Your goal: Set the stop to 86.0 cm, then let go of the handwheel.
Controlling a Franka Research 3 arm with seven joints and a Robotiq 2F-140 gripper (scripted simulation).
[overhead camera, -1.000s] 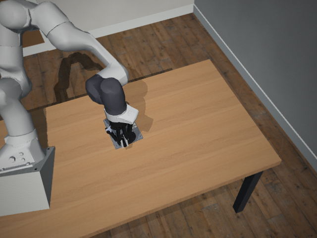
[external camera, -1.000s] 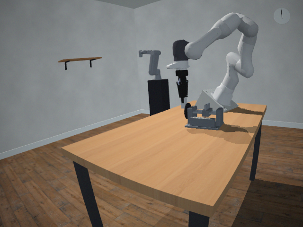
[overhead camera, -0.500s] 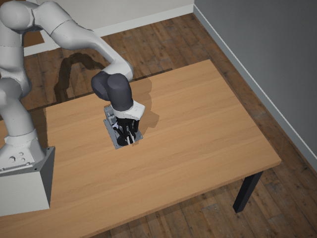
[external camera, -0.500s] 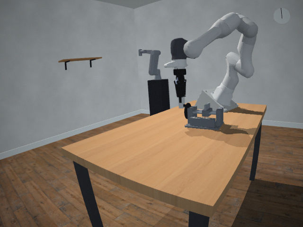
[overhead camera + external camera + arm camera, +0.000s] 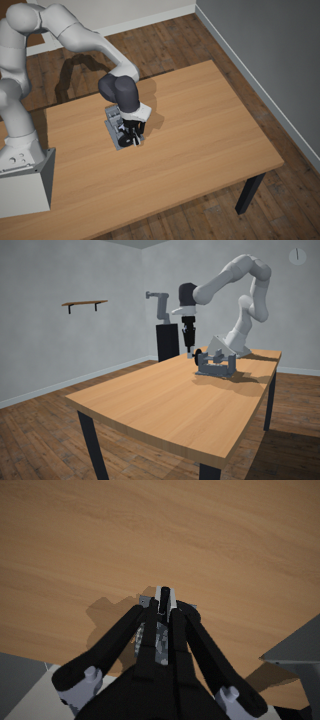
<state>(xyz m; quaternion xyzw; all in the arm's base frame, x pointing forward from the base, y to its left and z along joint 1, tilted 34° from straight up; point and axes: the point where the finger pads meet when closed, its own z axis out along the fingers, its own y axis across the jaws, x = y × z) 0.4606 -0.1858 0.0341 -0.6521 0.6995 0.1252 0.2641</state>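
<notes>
The black handwheel is 1 cm behind my hand, 2 cm to the left of it and 2 cm below it. From my hand the other things lie so: sliding stop block: 2 cm behind, 16 cm to the left, 2 cm below.
</notes>
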